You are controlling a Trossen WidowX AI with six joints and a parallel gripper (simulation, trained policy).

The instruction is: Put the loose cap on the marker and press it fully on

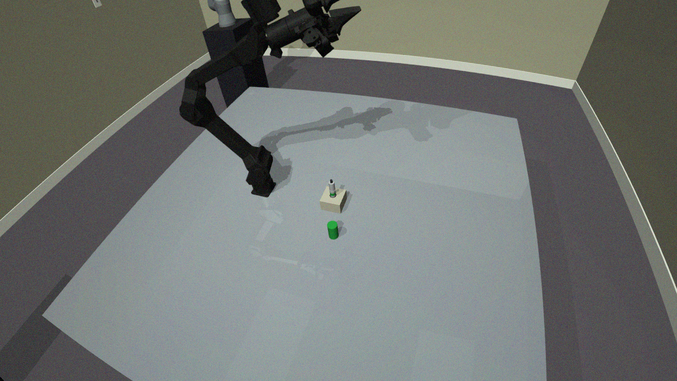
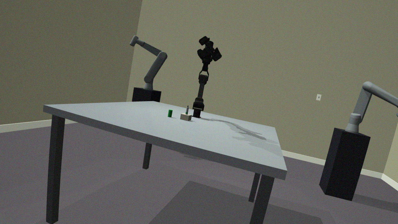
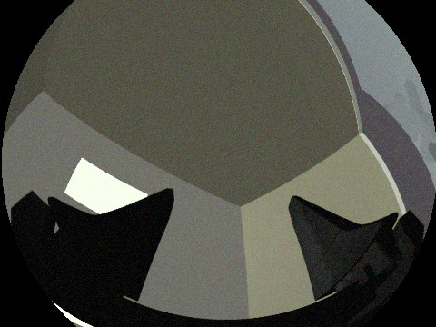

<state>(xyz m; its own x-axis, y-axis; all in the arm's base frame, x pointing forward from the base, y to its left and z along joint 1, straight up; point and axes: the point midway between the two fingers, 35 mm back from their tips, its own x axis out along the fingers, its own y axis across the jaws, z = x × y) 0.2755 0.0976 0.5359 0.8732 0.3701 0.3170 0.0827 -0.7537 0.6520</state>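
The green cap lies 2 cm behind my gripper tip, 22 cm to the right of it and 52 cm below it. Also, from my gripper tip: grey marker (6 cm behind, 11 cm to the right, 47 cm below); then beige holder block (6 cm behind, 11 cm to the right, 53 cm below).
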